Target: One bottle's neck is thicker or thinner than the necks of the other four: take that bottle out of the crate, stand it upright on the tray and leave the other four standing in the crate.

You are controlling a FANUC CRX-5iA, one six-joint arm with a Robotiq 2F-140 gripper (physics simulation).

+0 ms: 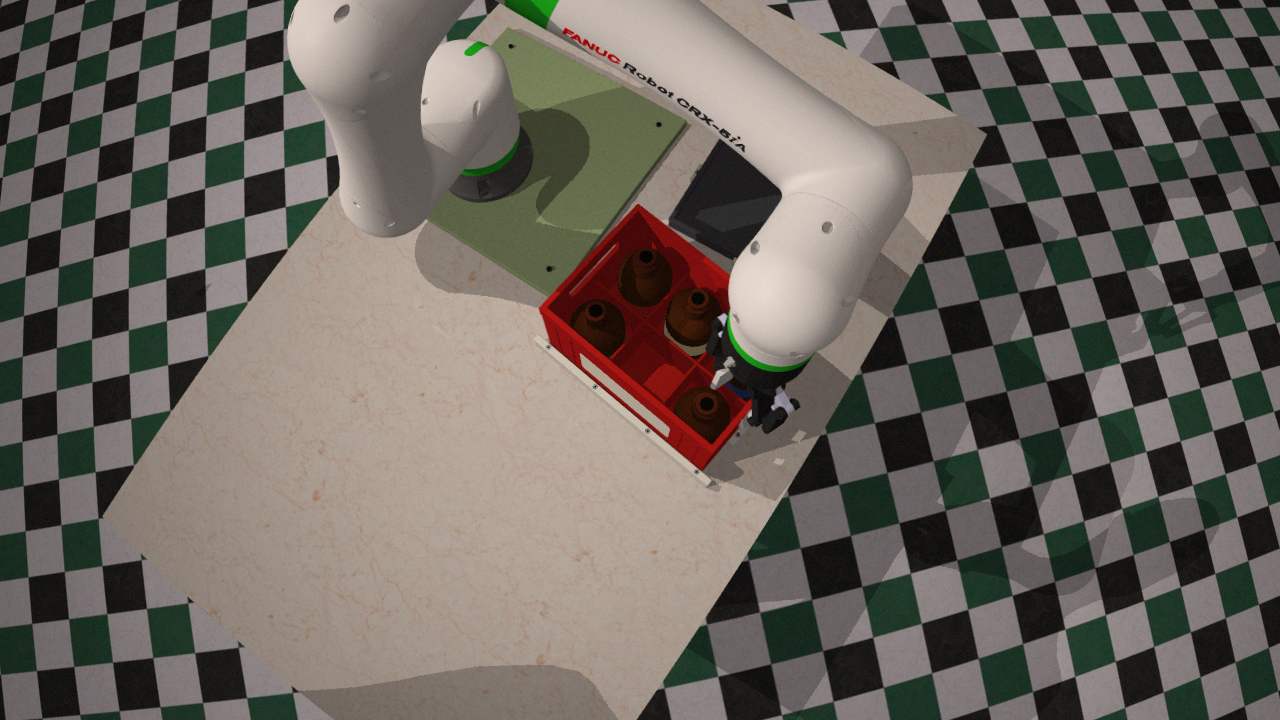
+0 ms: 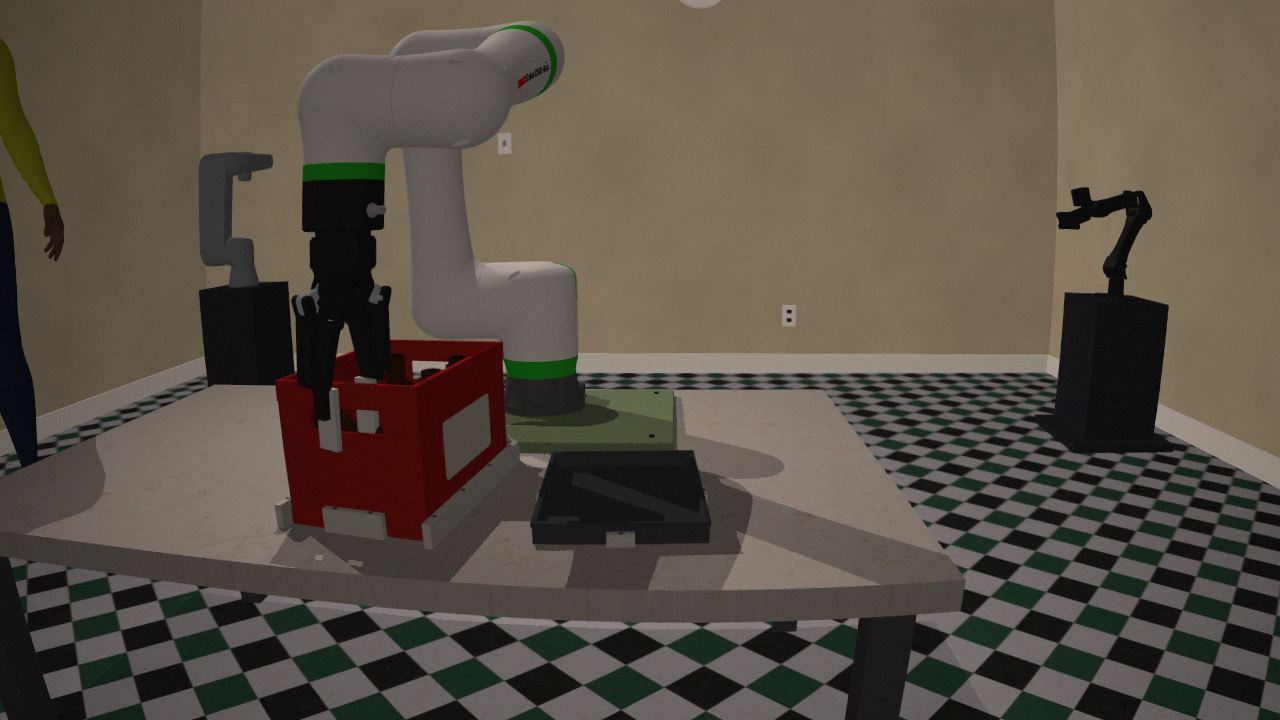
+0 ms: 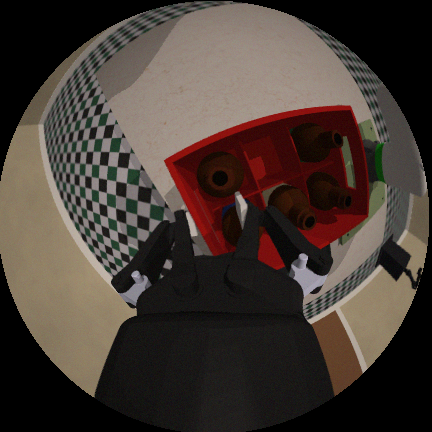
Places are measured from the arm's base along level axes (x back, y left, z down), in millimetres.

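Where they show: gripper, between the fingertips: [image 1: 735, 402] [image 2: 350, 443] [image 3: 217, 202]; arm's base, origin of its link: [image 1: 485, 159] [image 2: 542, 406] [image 3: 368, 160].
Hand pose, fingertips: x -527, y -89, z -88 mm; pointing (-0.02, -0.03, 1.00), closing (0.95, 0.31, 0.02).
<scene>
Things, the pixels of their top centre, and the offset from my fingertips. Level surfaces: height alone.
- red crate, centre of its top: [image 1: 674, 322] [image 2: 396, 359] [image 3: 309, 190] dz -75, dx +114, dy +13 mm
- blue-labelled bottle, centre of its top: [image 3: 249, 248] dz -62, dx +19, dy +59 mm
- black tray, centre of its top: [image 2: 621, 482] [image 1: 774, 208] [image 3: 297, 264] dz +75, dx +130, dy +291 mm
- stone table, height of its surface: dz +101 mm
The red crate [image 1: 687, 447] [image 2: 358, 488] [image 3: 250, 127] holds brown bottles with necks upward. Bottles stand in two far compartments [image 1: 597, 326] [image 1: 646, 273], in the middle [image 1: 693, 315] with a white label, and in the near corner [image 1: 704, 411] [image 3: 220, 172]. A blue-labelled bottle [image 3: 231, 226] stands in the other near corner, partly hidden by a finger. Neck differences are hard to tell. My gripper [image 1: 739, 395] [image 2: 349, 419] [image 3: 217, 202] points down with fingers apart across the crate's end wall, one outside and one inside. No grip on a bottle shows. The black tray [image 1: 716, 210] [image 2: 572, 533] holds no bottle.
The tray stands beside the crate on the stone table [image 1: 358, 465] [image 2: 778, 501]. White strips [image 1: 626, 411] [image 2: 469, 488] run along the crate's base. The green base plate [image 1: 617, 152] [image 2: 626, 420] lies behind the crate. The table edge is near the gripper's outer side.
</scene>
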